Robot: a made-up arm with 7 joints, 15 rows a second.
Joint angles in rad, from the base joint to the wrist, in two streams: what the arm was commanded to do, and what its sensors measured. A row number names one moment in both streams.
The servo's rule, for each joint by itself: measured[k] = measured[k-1] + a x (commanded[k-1-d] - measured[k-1]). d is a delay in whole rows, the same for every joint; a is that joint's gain. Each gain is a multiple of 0.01, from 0.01 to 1. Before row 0 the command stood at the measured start. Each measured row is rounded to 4 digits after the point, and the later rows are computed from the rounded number. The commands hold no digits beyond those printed.
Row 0, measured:
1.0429 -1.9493 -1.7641 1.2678 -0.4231 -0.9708 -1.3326
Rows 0 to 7, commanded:
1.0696 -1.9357 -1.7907 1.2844 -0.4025 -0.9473 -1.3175
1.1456 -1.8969 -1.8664 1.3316 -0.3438 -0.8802 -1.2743
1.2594 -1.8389 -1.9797 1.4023 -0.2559 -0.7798 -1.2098
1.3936 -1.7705 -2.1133 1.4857 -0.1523 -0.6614 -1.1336
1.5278 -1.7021 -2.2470 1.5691 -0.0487 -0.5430 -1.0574
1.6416 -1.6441 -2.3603 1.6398 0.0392 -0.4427 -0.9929
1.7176 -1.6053 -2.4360 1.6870 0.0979 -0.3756 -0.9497
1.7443 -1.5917 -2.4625 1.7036 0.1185 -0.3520 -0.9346
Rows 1 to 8, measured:
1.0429 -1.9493 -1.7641 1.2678 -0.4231 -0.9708 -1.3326
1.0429 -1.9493 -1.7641 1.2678 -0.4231 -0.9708 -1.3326
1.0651 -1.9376 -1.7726 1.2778 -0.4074 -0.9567 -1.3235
1.1319 -1.9026 -1.8026 1.3101 -0.3591 -0.9108 -1.2940
1.2377 -1.8478 -1.8593 1.3654 -0.2807 -0.8322 -1.2435
1.3671 -1.7813 -1.9406 1.4376 -0.1831 -0.7297 -1.1776
1.5005 -1.7132 -2.0386 1.5165 -0.0810 -0.6177 -1.1055
1.6176 -1.6538 -2.1415 1.5905 0.0104 -0.5127 -1.0379
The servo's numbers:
d 2
a 0.83 0.86 0.32 0.60 0.76 0.60 0.60

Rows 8 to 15, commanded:
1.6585 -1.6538 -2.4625 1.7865 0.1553 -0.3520 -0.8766
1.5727 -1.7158 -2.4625 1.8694 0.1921 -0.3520 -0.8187
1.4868 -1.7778 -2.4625 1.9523 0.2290 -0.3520 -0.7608
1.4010 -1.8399 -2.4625 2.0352 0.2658 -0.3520 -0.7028
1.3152 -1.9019 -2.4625 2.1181 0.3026 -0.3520 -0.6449
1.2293 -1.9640 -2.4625 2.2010 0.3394 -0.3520 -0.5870
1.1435 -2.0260 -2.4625 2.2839 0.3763 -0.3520 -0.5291
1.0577 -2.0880 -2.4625 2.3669 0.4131 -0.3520 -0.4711
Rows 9 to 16, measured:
1.7006 -1.6121 -2.2357 1.6484 0.0769 -0.4304 -0.9850
1.7369 -1.5946 -2.3083 1.6815 0.1085 -0.3834 -0.9548
1.6718 -1.6455 -2.3576 1.7445 0.1441 -0.3646 -0.9079
1.5895 -1.7060 -2.3912 1.8194 0.1806 -0.3570 -0.8544
1.5043 -1.7677 -2.4140 1.8991 0.2174 -0.3540 -0.7982
1.4186 -1.8298 -2.4295 1.9808 0.2542 -0.3528 -0.7410
1.3328 -1.8918 -2.4401 2.0632 0.2910 -0.3523 -0.6833
1.2469 -1.9539 -2.4473 2.1459 0.3278 -0.3521 -0.6255

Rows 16 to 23, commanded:
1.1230 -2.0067 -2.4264 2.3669 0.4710 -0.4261 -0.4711
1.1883 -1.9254 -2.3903 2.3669 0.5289 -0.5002 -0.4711
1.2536 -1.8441 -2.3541 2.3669 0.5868 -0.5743 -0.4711
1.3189 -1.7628 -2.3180 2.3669 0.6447 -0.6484 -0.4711
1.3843 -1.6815 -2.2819 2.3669 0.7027 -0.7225 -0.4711
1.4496 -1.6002 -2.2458 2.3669 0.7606 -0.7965 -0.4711
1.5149 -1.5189 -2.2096 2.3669 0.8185 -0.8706 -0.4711
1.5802 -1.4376 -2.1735 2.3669 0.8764 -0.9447 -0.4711
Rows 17 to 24, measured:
1.1611 -2.0159 -2.4522 2.2287 0.3647 -0.3520 -0.5677
1.0753 -2.0779 -2.4555 2.3116 0.4015 -0.3520 -0.5097
1.1149 -2.0167 -2.4462 2.3448 0.4543 -0.3965 -0.4865
1.1758 -1.9382 -2.4283 2.3581 0.5110 -0.4587 -0.4773
1.2404 -1.8573 -2.4046 2.3634 0.5686 -0.5281 -0.4736
1.3056 -1.7760 -2.3769 2.3655 0.6264 -0.6003 -0.4721
1.3709 -1.6947 -2.3465 2.3663 0.6844 -0.6736 -0.4715
1.4362 -1.6134 -2.3143 2.3667 0.7423 -0.7473 -0.4713

